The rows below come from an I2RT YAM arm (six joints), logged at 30 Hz.
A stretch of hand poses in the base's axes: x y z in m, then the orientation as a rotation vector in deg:
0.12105, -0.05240, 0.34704, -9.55, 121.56, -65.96
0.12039, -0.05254, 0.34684, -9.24, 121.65, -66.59
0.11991, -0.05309, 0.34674, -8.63, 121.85, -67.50
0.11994, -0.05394, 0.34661, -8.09, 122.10, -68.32
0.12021, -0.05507, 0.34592, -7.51, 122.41, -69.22
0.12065, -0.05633, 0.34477, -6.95, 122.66, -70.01
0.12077, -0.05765, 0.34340, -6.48, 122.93, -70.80
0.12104, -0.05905, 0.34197, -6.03, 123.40, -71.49
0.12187, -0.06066, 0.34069, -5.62, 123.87, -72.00
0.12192, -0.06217, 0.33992, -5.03, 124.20, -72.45
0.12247, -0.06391, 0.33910, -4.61, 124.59, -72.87
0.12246, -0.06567, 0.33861, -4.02, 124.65, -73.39
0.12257, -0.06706, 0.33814, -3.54, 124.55, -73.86
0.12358, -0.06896, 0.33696, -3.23, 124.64, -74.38
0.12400, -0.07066, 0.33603, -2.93, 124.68, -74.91
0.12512, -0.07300, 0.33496, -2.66, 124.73, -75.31
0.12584, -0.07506, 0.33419, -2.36, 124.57, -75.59
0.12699, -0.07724, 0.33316, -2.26, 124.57, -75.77
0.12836, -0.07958, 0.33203, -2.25, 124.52, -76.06
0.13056, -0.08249, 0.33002, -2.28, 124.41, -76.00
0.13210, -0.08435, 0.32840, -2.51, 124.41, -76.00
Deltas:
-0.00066, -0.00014, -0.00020, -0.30, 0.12, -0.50
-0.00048, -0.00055, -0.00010, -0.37, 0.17, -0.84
0.00003, -0.00085, -0.00013, -0.31, 0.22, -0.78
0.00027, -0.00113, -0.00069, -0.33, 0.28, -0.86
0.00044, -0.00126, -0.00115, -0.29, 0.21, -0.77
0.00012, -0.00132, -0.00137, -0.30, 0.26, -0.73
0.00027, -0.00140, -0.00143, -0.17, 0.41, -0.74
0.00083, -0.00161, -0.00128, -0.07, 0.37, -0.64
0.00005, -0.00151, -0.00077, -0.03, 0.18, -0.67
0.00055, -0.00174, -0.00082, -0.04, 0.28, -0.57
-0.00001, -0.00176, -0.00049, -0.17, -0.01, -0.60
0.00011, -0.00139, -0.00047, -0.22, -0.11, -0.46
0.00101, -0.00190, -0.00118, -0.22, 0.12, -0.44
0.00042, -0.00170, -0.00093, -0.25, 0.09, -0.42
0.00112, -0.00234, -0.00107, -0.17, 0.07, -0.35
0.00072, -0.00206, -0.00077, -0.17, -0.15, -0.25
0.00115, -0.00218, -0.00103, -0.09, 0.02, -0.14
0.00137, -0.00234, -0.00113, -0.20, 0.05, -0.11
0.00220, -0.00291, -0.00201, -0.01, -0.10, 0.08
0.00154, -0.00186, -0.00162, -0.05, 0.09, 0.14

